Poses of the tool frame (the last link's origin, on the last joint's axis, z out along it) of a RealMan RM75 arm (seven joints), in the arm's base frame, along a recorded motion.
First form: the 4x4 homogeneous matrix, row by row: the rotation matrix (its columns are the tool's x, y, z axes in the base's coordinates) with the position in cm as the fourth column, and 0 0 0 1 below. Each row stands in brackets.
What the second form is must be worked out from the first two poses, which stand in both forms.
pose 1, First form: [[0.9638 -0.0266 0.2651 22.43], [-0.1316 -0.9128 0.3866 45.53], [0.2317 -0.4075 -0.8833 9.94], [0 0 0 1]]
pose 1, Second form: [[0.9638 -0.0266 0.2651 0.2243], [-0.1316 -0.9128 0.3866 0.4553], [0.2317 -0.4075 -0.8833 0.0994], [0 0 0 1]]
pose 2, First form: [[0.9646 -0.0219 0.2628 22.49], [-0.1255 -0.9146 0.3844 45.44], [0.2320 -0.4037 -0.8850 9.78], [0 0 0 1]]
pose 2, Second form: [[0.9646 -0.0219 0.2628 0.2249], [-0.1255 -0.9146 0.3844 0.4544], [0.2320 -0.4037 -0.8850 0.0978], [0 0 0 1]]
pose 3, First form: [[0.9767 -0.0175 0.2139 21.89], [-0.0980 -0.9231 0.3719 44.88], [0.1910 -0.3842 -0.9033 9.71], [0 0 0 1]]
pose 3, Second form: [[0.9767 -0.0175 0.2139 0.2189], [-0.0980 -0.9231 0.3719 0.4488], [0.1910 -0.3842 -0.9033 0.0971], [0 0 0 1]]
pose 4, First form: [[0.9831 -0.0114 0.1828 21.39], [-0.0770 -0.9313 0.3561 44.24], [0.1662 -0.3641 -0.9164 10.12], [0 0 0 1]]
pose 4, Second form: [[0.9831 -0.0114 0.1828 0.2139], [-0.0770 -0.9313 0.3561 0.4424], [0.1662 -0.3641 -0.9164 0.1012], [0 0 0 1]]
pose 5, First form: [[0.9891 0.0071 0.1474 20.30], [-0.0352 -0.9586 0.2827 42.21], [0.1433 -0.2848 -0.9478 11.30], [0 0 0 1]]
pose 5, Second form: [[0.9891 0.0071 0.1474 0.2030], [-0.0352 -0.9586 0.2827 0.4221], [0.1433 -0.2848 -0.9478 0.1130], [0 0 0 1]]
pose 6, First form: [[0.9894 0.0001 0.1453 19.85], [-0.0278 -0.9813 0.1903 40.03], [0.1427 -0.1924 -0.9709 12.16], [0 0 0 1]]
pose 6, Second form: [[0.9894 0.0001 0.1453 0.1985], [-0.0278 -0.9813 0.1903 0.4003], [0.1427 -0.1924 -0.9709 0.1216], [0 0 0 1]]
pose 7, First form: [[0.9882 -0.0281 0.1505 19.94], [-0.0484 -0.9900 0.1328 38.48], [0.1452 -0.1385 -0.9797 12.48], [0 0 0 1]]
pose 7, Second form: [[0.9882 -0.0281 0.1505 0.1994], [-0.0484 -0.9900 0.1328 0.3848], [0.1452 -0.1385 -0.9797 0.1248], [0 0 0 1]]
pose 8, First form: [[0.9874 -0.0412 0.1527 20.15], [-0.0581 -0.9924 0.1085 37.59], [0.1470 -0.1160 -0.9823 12.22], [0 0 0 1]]
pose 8, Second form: [[0.9874 -0.0412 0.1527 0.2015], [-0.0581 -0.9924 0.1085 0.3759], [0.1470 -0.1160 -0.9823 0.1222], [0 0 0 1]]
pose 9, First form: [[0.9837 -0.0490 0.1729 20.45], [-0.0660 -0.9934 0.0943 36.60], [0.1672 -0.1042 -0.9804 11.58], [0 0 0 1]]
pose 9, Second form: [[0.9837 -0.0490 0.1729 0.2045], [-0.0660 -0.9934 0.0943 0.3660], [0.1672 -0.1042 -0.9804 0.1158], [0 0 0 1]]
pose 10, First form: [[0.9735 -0.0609 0.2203 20.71], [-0.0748 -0.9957 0.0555 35.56], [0.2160 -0.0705 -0.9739 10.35], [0 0 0 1]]
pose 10, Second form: [[0.9735 -0.0609 0.2203 0.2071], [-0.0748 -0.9957 0.0555 0.3556], [0.2160 -0.0705 -0.9739 0.1035], [0 0 0 1]]
